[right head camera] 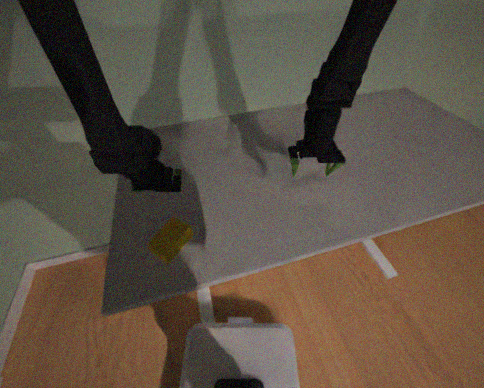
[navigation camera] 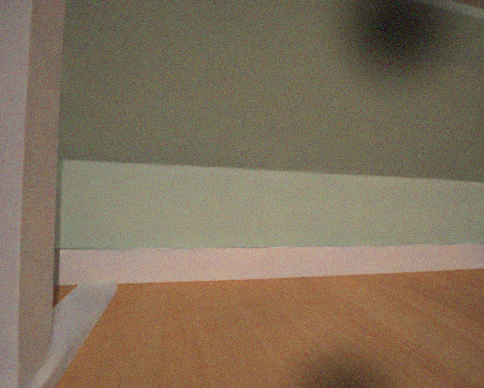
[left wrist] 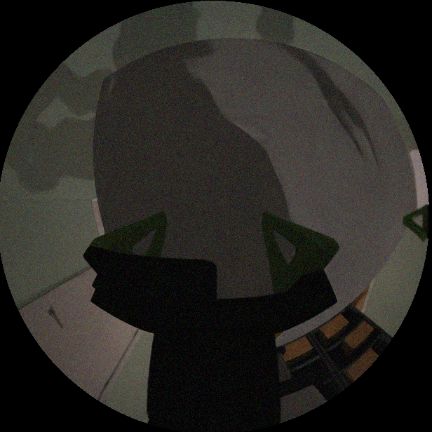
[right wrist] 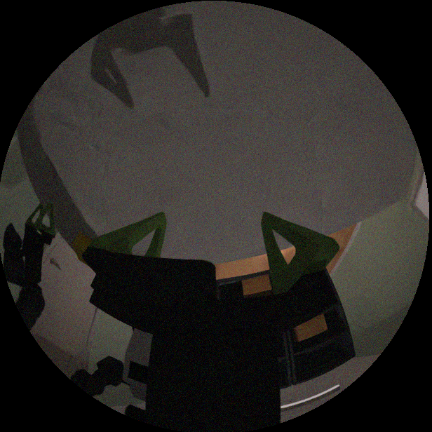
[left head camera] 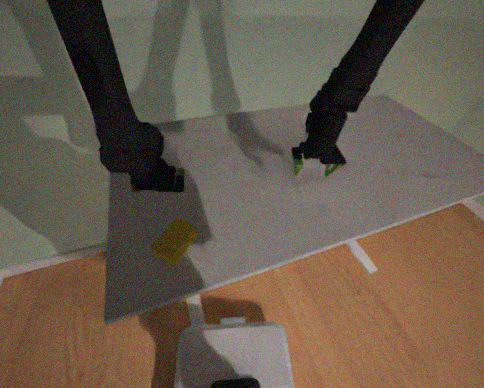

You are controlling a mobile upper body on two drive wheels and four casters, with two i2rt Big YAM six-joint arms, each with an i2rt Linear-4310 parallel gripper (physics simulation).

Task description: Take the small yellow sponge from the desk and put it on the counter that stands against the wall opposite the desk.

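Places are measured from the left arm's base along level axes (x ahead, y right, z down), in metres.
Pixels of known places: left gripper, fingertip midpoint: (right head camera: 165,185) (left head camera: 165,185); right gripper, fingertip midpoint: (right head camera: 309,174) (left head camera: 310,175).
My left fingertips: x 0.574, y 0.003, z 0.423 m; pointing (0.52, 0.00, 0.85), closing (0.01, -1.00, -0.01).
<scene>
Behind a point stands the place of what it marks.
The small yellow sponge (left head camera: 174,241) {x 0.374, y 0.061, z 0.415 m} (right head camera: 171,240) {x 0.372, y 0.068, z 0.415 m} lies flat on the grey desk (left head camera: 280,215) {x 0.480, y 0.357, z 0.460 m} (right head camera: 280,215) {x 0.482, y 0.363, z 0.460 m}, near its left end. Part of the sponge also shows at the left in the right wrist view (right wrist: 81,246). My left gripper (left head camera: 157,184) {x 0.574, y 0.003, z 0.423 m} (right head camera: 156,184) {x 0.574, y 0.003, z 0.423 m} (left wrist: 213,216) is open and empty above the desk, beyond the sponge in the head views. My right gripper (left head camera: 312,175) {x 0.569, y 0.450, z 0.375 m} (right head camera: 310,175) {x 0.569, y 0.450, z 0.375 m} (right wrist: 213,216) is open and empty above the middle of the desk, well to the right of the sponge. The counter does not show in the head views.
The robot's pale base (left head camera: 240,350) {x 0.207, y 0.255, z 1.150 m} (right head camera: 247,350) {x 0.207, y 0.262, z 1.150 m} stands at the desk's near edge. Pale desk feet (left head camera: 362,257) (right head camera: 380,257) rest on the wooden floor. A pale door (left wrist: 75,345) shows at lower left. In the navigation camera, a pale upright panel (navigation camera: 40,150) {x 0.617, y -0.020, z 1.131 m} stands left of a green wall (navigation camera: 270,210) {x 1.148, y 0.256, z 1.214 m}.
</scene>
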